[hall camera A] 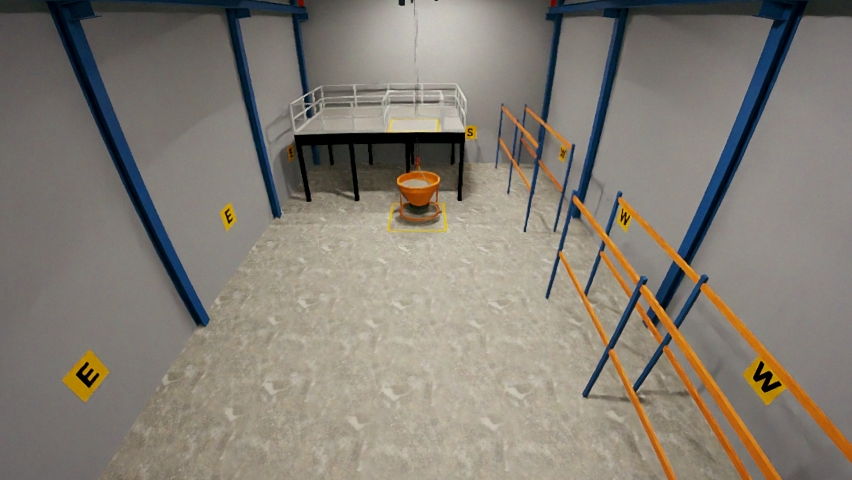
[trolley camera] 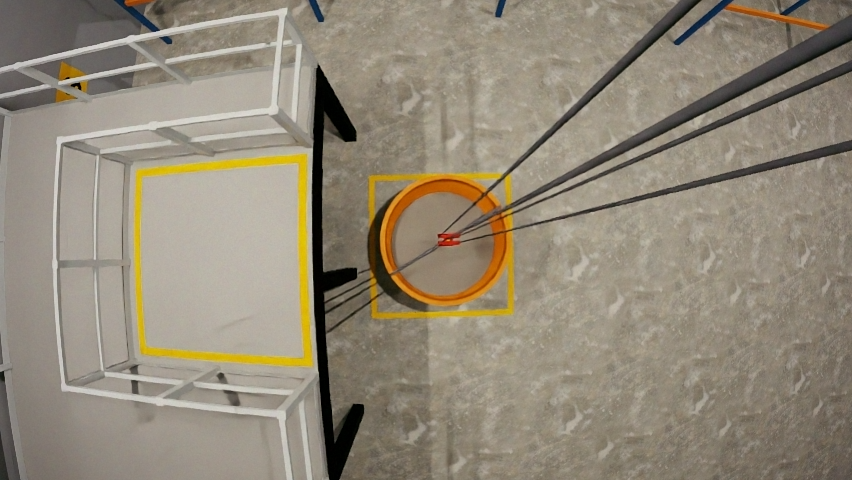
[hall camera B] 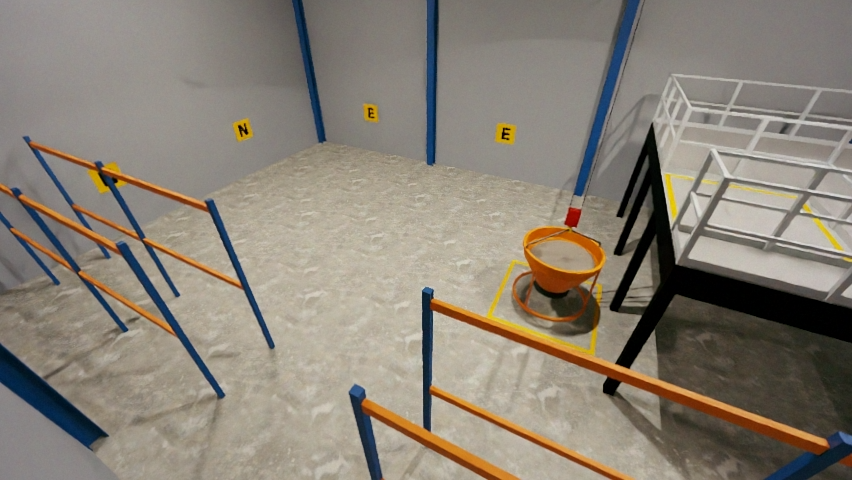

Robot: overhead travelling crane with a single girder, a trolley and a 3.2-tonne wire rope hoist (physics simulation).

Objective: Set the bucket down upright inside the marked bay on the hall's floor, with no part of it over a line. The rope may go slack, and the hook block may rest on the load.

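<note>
The orange bucket (hall camera A: 419, 189) (hall camera B: 560, 268) (trolley camera: 503, 250) is upright, grey inside, with a ring foot. It hangs from the hook under the red hook block (hall camera A: 417, 160) (hall camera B: 572, 217) (trolley camera: 448, 239), and the ropes look taut. The foot ring appears a little above the floor, with its shadow below it in hall camera B. The yellow marked bay (hall camera A: 417, 230) (hall camera B: 501, 288) (trolley camera: 441, 314) lies under the bucket. In the trolley camera the rim lies within the bay's outline, close to its upper and right lines; the rim hides the foot there.
The platform (hall camera A: 357, 138) (hall camera B: 745, 304) (trolley camera: 319, 238) with white railings and its own yellow outline stands beside the bay on black legs. Orange barriers (hall camera A: 626, 262) (hall camera B: 626, 374) with blue posts stand along the W side. More barriers (hall camera B: 166, 195) stand farther off.
</note>
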